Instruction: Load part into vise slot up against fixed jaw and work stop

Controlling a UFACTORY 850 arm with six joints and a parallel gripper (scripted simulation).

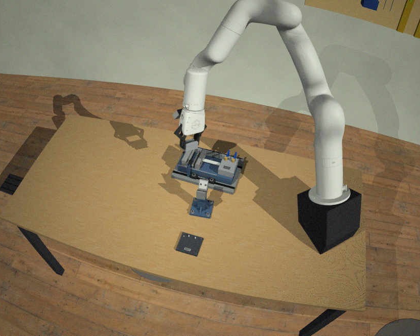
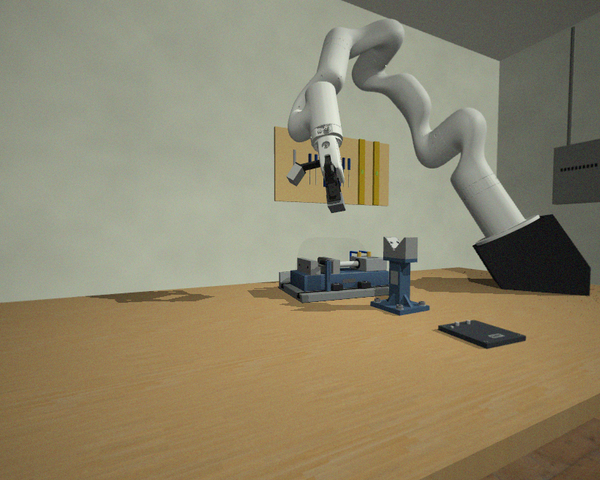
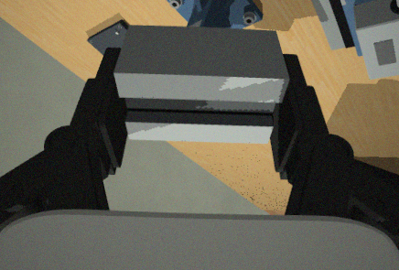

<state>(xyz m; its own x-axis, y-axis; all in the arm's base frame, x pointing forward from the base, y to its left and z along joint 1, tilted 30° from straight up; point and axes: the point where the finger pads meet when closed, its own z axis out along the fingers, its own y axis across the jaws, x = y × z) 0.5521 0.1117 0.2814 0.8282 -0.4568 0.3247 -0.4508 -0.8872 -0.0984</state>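
Right now my hand is 40 mm short of the grey fixed jaw, 80 mm to the left of it and 180 mm above it. Round my hand: white cylinder rod 70 mm behind, 80 mm to the right, 180 mm below; black work stop rod 10 mm ahead, 40 mm to the right, 160 mm below; grey block right at my hand.
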